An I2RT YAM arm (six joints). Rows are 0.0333 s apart.
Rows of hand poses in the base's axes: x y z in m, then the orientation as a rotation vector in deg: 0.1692, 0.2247, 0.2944, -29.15, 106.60, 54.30; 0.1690, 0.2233, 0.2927, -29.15, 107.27, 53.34; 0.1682, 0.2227, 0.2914, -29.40, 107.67, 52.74; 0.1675, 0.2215, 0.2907, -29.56, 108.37, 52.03; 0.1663, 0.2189, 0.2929, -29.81, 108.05, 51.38; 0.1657, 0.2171, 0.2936, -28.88, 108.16, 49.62; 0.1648, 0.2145, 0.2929, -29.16, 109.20, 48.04; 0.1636, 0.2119, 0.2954, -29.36, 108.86, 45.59; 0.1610, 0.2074, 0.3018, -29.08, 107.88, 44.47; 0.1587, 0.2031, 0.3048, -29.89, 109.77, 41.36; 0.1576, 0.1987, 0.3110, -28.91, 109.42, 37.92; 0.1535, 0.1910, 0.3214, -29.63, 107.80, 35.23; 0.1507, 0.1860, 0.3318, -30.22, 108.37, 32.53; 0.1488, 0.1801, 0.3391, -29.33, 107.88, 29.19; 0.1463, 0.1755, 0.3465, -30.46, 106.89, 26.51; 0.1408, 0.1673, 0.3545, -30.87, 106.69, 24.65; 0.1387, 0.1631, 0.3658, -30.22, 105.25, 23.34; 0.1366, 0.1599, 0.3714, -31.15, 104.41, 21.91; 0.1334, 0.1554, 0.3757, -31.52, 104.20, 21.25; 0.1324, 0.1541, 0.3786, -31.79, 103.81, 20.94; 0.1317, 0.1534, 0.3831, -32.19, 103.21, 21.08
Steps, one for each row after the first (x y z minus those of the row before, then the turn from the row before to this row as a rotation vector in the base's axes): -0.0002, -0.0014, -0.0017, -0.83, 0.18, -0.44; -0.0008, -0.0006, -0.0013, -0.62, 0.06, -0.10; -0.0007, -0.0012, -0.0007, -0.77, 0.29, -0.20; -0.0012, -0.0026, 0.0022, -0.34, -0.58, -0.16; -0.0006, -0.0018, 0.0007, -0.66, -0.44, -1.51; -0.0009, -0.0026, -0.0007, -1.47, 0.25, -0.53; -0.0012, -0.0026, 0.0025, -1.38, -1.25, -1.06; -0.0026, -0.0045, 0.0064, -0.15, -1.24, -0.77; -0.0023, -0.0043, 0.0030, -2.94, 0.45, -0.91; -0.0011, -0.0044, 0.0062, -1.52, -1.42, -2.32; -0.0041, -0.0077, 0.0104, -1.41, -2.45, -0.77; -0.0028, -0.0050, 0.0104, -2.13, -0.42, -0.91; -0.0019, -0.0059, 0.0073, -1.50, -1.47, -2.21; -0.0025, -0.0046, 0.0074, -1.93, -1.79, -0.45; -0.0055, -0.0082, 0.0080, -1.32, -0.76, -0.60; -0.0021, -0.0042, 0.0113, -0.09, -1.73, -0.97; -0.0021, -0.0032, 0.0056, -1.15, -1.21, 0.01; -0.0032, -0.0045, 0.0043, -0.55, -0.39, -0.05; -0.0010, -0.0013, 0.0029, -0.23, -0.46, 0.07; -0.0007, -0.0007, 0.0045, 0.04, -0.52, 0.41
